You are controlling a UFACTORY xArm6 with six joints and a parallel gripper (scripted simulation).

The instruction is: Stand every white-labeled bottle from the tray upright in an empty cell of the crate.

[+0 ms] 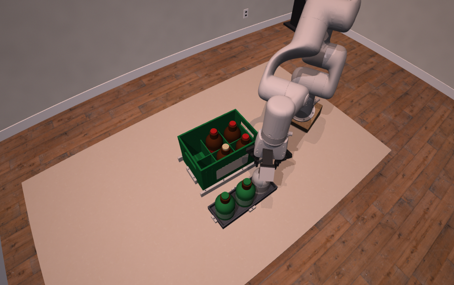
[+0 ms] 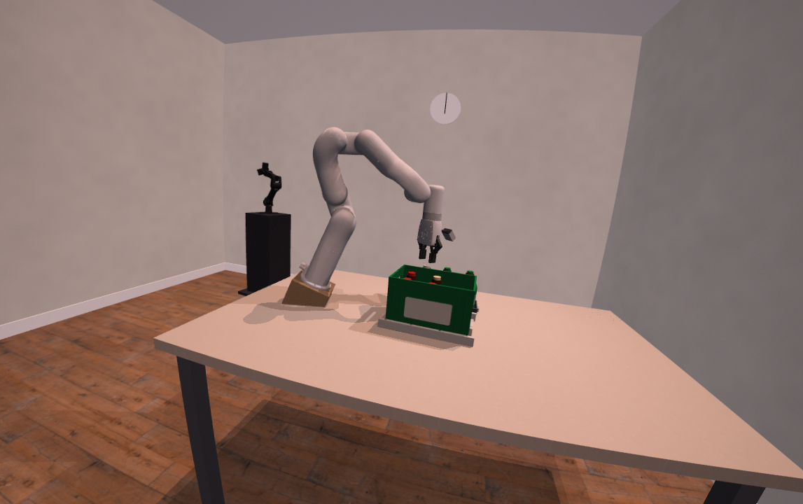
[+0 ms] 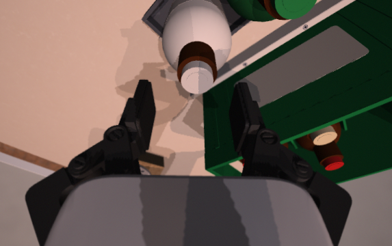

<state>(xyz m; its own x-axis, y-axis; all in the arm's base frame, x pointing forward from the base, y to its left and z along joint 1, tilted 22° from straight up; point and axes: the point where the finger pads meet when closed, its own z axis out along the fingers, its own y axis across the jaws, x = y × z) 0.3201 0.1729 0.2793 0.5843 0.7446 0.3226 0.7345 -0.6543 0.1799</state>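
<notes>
Now: hand 11 cm above the white-labeled bottle. The rest, counted from my hand: tray 18 cm below, 9 cm ahead, 1 cm to the left; then crate 19 cm to the right, 11 cm below, 8 cm ahead.
</notes>
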